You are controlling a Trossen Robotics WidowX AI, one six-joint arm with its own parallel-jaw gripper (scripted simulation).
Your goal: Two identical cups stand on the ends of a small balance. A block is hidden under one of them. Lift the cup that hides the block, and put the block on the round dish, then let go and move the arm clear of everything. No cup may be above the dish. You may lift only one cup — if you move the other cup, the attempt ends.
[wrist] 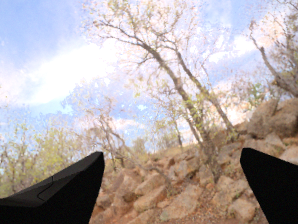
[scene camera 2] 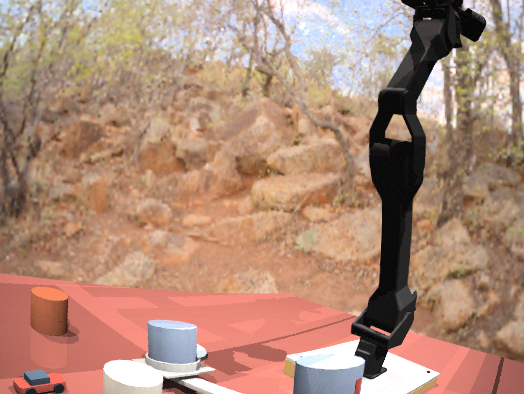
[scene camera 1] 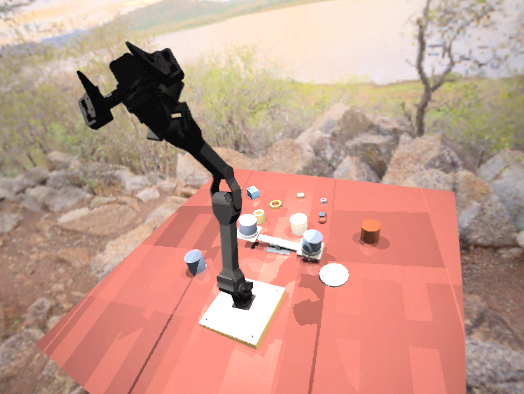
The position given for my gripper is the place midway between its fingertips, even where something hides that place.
Observation:
My gripper (scene camera 1: 102,58) is open, with nothing in its grasp. Further things: an orange cylinder (scene camera 2: 49,307).
My gripper shows as well in the wrist view (wrist: 174,158). The wrist view misses the orange cylinder: it is out of frame.

